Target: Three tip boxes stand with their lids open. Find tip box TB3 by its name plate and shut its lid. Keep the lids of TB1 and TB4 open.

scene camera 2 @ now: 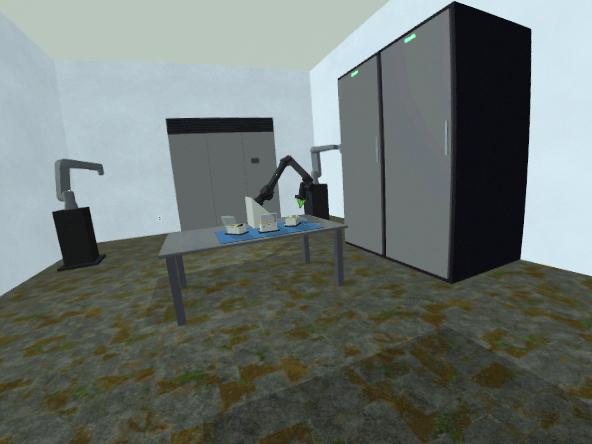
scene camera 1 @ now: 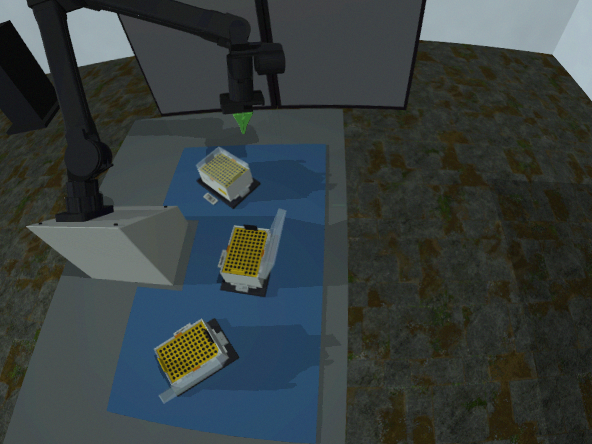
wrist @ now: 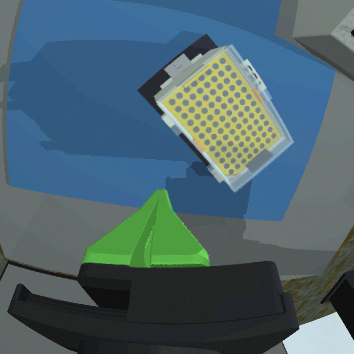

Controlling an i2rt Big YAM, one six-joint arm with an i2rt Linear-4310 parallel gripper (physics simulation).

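Observation:
The far tip box, TB3, stands on a dark base. Its clear lid lies down over the yellow tip rack; whether it is fully seated is hard to tell. Its name plate is partly hidden in the wrist view. The middle box has its lid upright and open. The near box has its lid open. Their plate letters are too small to read. My gripper is shut and empty, above and beyond TB3, apart from it.
The boxes stand on a blue mat on a grey table. The arm's pale wedge-shaped base stands at the mat's left. Tall grey cabinets stand behind the far table end.

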